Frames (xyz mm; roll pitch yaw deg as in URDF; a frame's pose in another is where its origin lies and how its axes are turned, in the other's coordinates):
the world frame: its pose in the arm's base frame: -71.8 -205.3 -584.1 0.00 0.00 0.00
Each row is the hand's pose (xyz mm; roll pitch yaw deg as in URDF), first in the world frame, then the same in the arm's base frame.
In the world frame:
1: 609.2 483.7 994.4 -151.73 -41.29 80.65
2: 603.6 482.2 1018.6 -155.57 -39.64 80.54
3: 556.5 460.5 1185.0 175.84 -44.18 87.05
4: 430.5 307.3 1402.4 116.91 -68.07 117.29
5: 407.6 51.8 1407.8 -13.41 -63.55 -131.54
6: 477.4 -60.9 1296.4 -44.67 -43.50 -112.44
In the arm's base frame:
1: 537.4 278.4 410.3 -151.73 -41.29 80.65
2: 531.8 276.9 434.5 -155.57 -39.64 80.54
3: 484.7 255.2 600.9 175.84 -44.18 87.05
4: 358.7 102.0 818.3 116.91 -68.07 117.29
5: 335.8 -153.5 823.7 -13.41 -63.55 -131.54
6: 405.6 -266.2 712.3 -44.67 -43.50 -112.44

